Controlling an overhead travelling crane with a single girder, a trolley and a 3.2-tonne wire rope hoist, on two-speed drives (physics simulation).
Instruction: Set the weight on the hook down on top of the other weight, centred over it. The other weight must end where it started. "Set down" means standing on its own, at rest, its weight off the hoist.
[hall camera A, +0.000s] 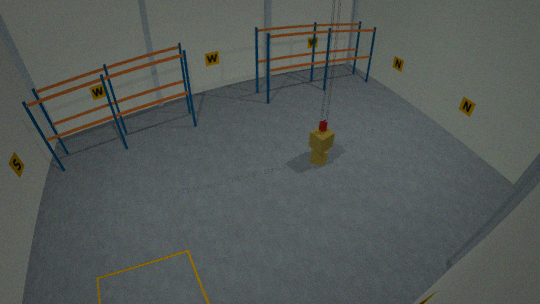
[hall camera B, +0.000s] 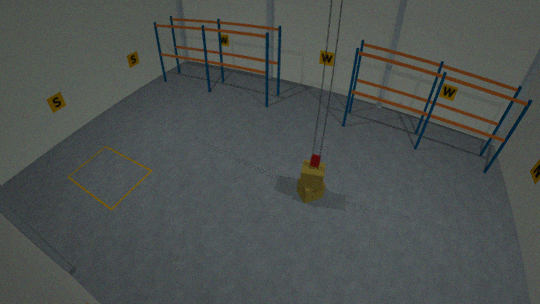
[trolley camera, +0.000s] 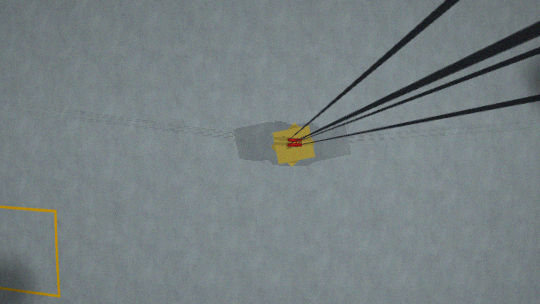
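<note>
The yellow weight on the hook (hall camera A: 321, 139) (hall camera B: 312, 172) (trolley camera: 293, 154) is upright, directly above the other yellow weight (hall camera A: 319, 158) (hall camera B: 311, 194), which stands on the floor. The lower weight is turned relative to the upper one; its corners show past the upper weight's top, bottom and left edges in the trolley view. I see no clear gap between them, but cannot tell whether they touch. My red hook block (hall camera A: 323, 126) (hall camera B: 315, 160) (trolley camera: 294, 142) is at the upper weight's top, attached to it, with the ropes looking straight. The hook itself is too small to make out.
Two blue and orange racks stand along the W wall, one (hall camera A: 114, 112) (hall camera B: 267, 70) towards the S side and one (hall camera A: 268, 70) (hall camera B: 430, 110) towards the N side. A yellow outline (hall camera A: 142, 264) (hall camera B: 129, 159) (trolley camera: 57, 253) is marked on the floor, away from the weights.
</note>
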